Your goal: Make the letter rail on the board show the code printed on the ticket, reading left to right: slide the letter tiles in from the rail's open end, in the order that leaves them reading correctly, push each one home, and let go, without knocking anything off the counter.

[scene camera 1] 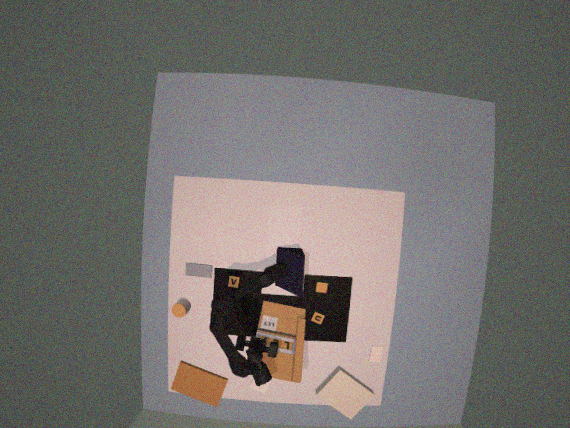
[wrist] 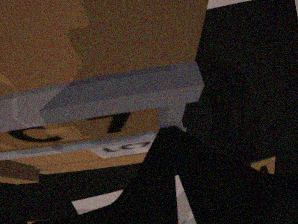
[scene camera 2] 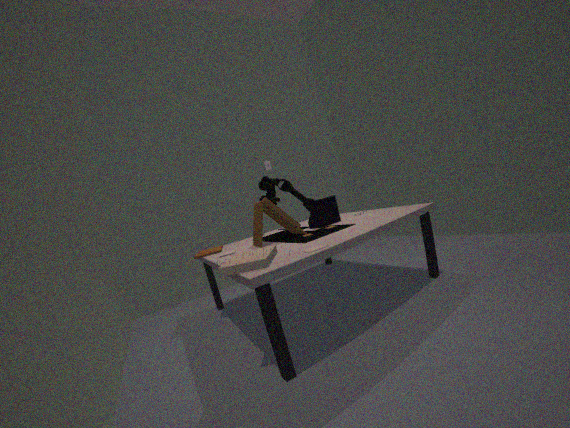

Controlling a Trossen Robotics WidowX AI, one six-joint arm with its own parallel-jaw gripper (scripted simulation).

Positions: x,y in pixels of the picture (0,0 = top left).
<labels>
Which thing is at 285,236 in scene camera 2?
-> A black mat.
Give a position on a black mat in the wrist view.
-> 240,110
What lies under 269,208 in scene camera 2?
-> A board.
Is the gripper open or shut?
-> Shut.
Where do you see a flat box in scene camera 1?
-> At 190,380
</labels>
